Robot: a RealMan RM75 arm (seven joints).
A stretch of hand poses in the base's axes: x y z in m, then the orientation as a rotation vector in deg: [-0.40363 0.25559 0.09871 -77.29 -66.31 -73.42]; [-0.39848 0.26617 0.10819 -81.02 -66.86 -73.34]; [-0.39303 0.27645 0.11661 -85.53 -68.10 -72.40]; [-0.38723 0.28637 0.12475 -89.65 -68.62 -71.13]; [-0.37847 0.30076 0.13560 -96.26 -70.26 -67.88]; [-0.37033 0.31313 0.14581 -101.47 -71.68 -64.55]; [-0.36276 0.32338 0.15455 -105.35 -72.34 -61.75]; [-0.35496 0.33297 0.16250 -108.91 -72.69 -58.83]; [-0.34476 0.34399 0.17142 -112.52 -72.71 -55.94]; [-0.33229 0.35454 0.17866 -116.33 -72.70 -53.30]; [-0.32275 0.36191 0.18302 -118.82 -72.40 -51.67]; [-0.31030 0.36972 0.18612 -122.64 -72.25 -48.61]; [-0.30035 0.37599 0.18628 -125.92 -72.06 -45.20]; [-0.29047 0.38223 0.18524 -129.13 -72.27 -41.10]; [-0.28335 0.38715 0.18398 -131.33 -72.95 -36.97]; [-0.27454 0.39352 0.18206 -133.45 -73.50 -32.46]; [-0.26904 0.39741 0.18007 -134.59 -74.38 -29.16]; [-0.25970 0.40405 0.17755 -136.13 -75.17 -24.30]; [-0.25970 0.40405 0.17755 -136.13 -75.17 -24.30]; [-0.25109 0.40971 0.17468 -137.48 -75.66 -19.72]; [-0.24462 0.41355 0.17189 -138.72 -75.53 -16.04]
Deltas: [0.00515 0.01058 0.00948 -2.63 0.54 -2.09]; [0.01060 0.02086 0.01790 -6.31 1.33 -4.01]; [0.01640 0.03078 0.02604 -9.37 2.57 -5.71]; [0.02516 0.04517 0.03689 -15.02 4.71 -7.67]; [0.03330 0.05754 0.04710 -19.73 6.63 -8.87]; [0.04087 0.06779 0.05584 -23.11 8.38 -9.75]; [0.04867 0.07738 0.06379 -26.17 10.26 -10.50]; [0.05887 0.08840 0.07271 -29.11 12.23 -11.43]; [0.07134 0.09895 0.07995 -32.13 14.00 -12.68]; [0.08088 0.10632 0.08431 -33.93 15.22 -13.63]; [0.09333 0.11413 0.08741 -37.05 17.18 -14.81]; [0.10328 0.12040 0.08757 -39.95 19.26 -15.53]; [0.11316 0.12664 0.08653 -43.26 21.41 -15.87]; [0.12028 0.13156 0.08527 -46.26 23.24 -15.46]; [0.12909 0.13793 0.08335 -49.31 25.28 -14.93]; [0.13459 0.14182 0.08136 -51.59 26.47 -14.19]; [0.14393 0.14846 0.07884 -54.64 28.45 -13.18]; [0.14393 0.14846 0.07884 -54.64 28.45 -13.18]; [0.15254 0.15412 0.07597 -57.40 30.41 -12.27]; [0.15901 0.15796 0.07318 -59.48 32.24 -11.81]
